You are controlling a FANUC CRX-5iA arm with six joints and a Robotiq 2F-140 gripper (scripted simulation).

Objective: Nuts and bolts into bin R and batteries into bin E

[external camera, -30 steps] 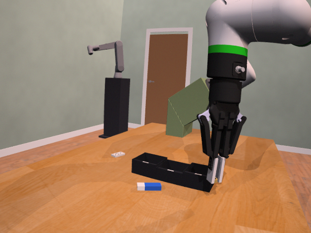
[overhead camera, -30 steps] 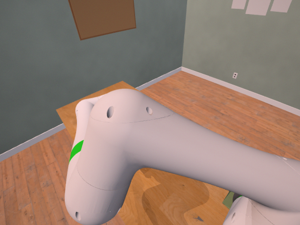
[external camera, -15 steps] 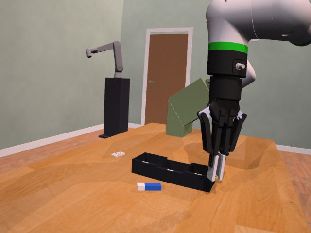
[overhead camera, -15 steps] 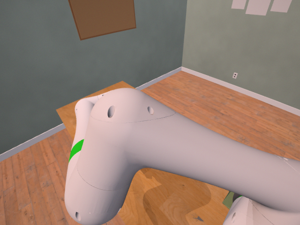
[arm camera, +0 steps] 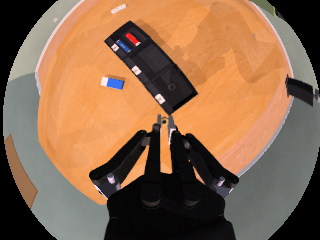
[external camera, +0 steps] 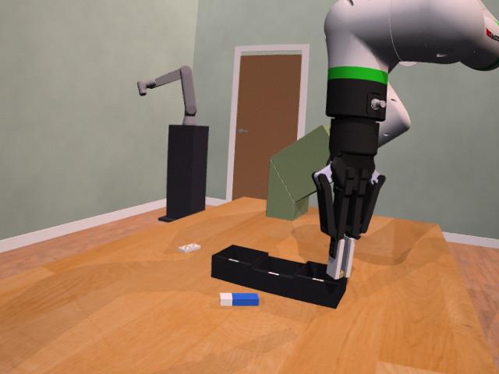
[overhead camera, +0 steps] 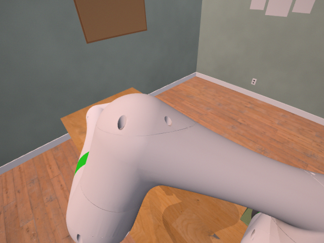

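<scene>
Now: hand 9 cm above the black nut, 6 cm past it and 4 cm to the left of it. Round my hand: blue-and-white eraser 16 cm to the right, 9 cm below, 4 cm ahead; black three-compartment bin 12 cm to the right, 8 cm below, 6 cm behind; brass nut 3 cm below.
</scene>
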